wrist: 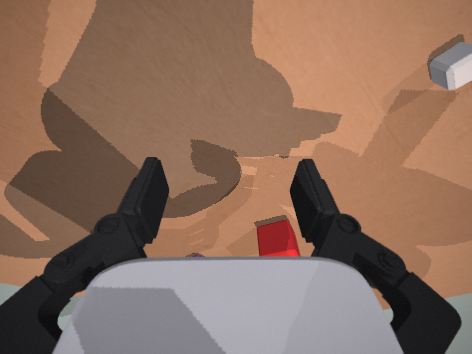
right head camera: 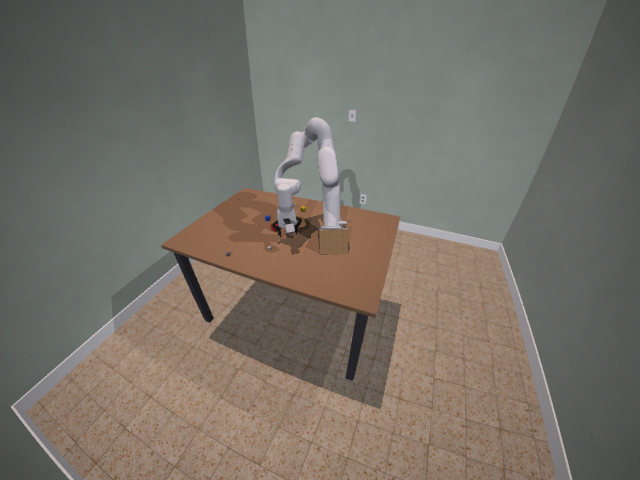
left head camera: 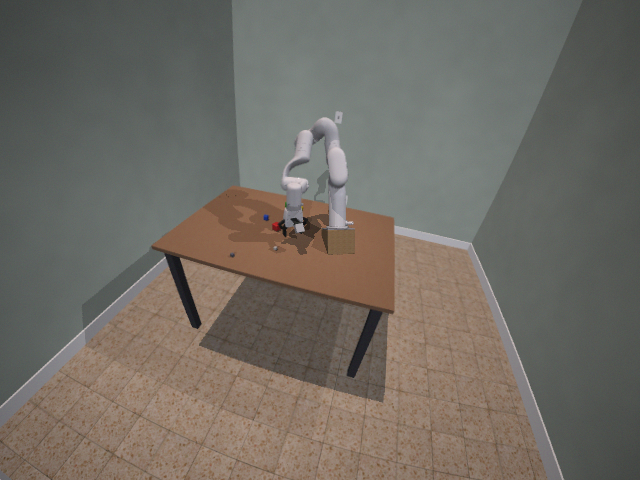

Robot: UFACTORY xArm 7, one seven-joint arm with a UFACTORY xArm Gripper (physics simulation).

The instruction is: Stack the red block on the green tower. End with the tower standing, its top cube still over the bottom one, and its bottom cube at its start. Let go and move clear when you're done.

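Seen in the pictures: gripper, between the fingertips: (wrist: 230, 174) (right head camera: 288, 234) (left head camera: 292, 234); arm's base, origin of its link: (right head camera: 332, 228) (left head camera: 337, 228).
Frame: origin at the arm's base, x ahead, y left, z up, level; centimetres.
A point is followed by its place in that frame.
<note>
The red block (left head camera: 276, 226) @(x 33.8, y 7.2, z -4.5 cm) (right head camera: 273, 227) (wrist: 278, 240) @(x 33.1, y 6.3, z -5.4 cm) sits on the table (left head camera: 361, 273) @(x -19.1, y 22.5, z -7.7 cm) (right head camera: 351, 279) @(x -20.9, y 25.4, z -7.7 cm). In the wrist view it shows low in the frame, nearer the right finger, partly cut off by the gripper body. My gripper (left head camera: 295, 230) @(x 22.5, y 9.9, z -4.8 cm) (right head camera: 287, 234) @(x 22.5, y 9.9, z -4.8 cm) (wrist: 230, 174) @(x 22.5, y 9.9, z -4.8 cm) is open and empty, above the table and beside the red block in the head views. A small piece of green (left head camera: 286, 205) shows behind the gripper in the left head view; the rest of the green tower is hidden. The tower does not show in the right head or wrist view.
A blue block (left head camera: 266, 217) @(x 44.5, y -0.9, z -5.6 cm) (right head camera: 267, 218) @(x 44.5, y -0.7, z -5.7 cm) lies behind the red one. A yellow block (left head camera: 302, 207) @(x 29.2, y -22.3, z -5.1 cm) (right head camera: 303, 209) @(x 29.7, y -21.3, z -6.0 cm) is farther back. A pale grey block (left head camera: 275, 248) @(x 26.4, y 23.5, z -6.5 cm) (right head camera: 269, 248) @(x 26.4, y 23.3, z -6.8 cm) (wrist: 452, 67) @(x 26.0, y 22.2, z -6.2 cm) and a dark one (left head camera: 232, 254) @(x 43.4, y 37.2, z -6.3 cm) (right head camera: 227, 253) @(x 43.8, y 37.2, z -6.3 cm) lie nearer the front. A tan box (left head camera: 341, 241) @(x -4.7, y 8.8, z -1.9 cm) (right head camera: 333, 241) @(x -4.6, y 8.8, z -1.9 cm) stands right. Purple (wrist: 197, 256) @(x 32.1, y -6.2, z -7.4 cm) peeks out.
</note>
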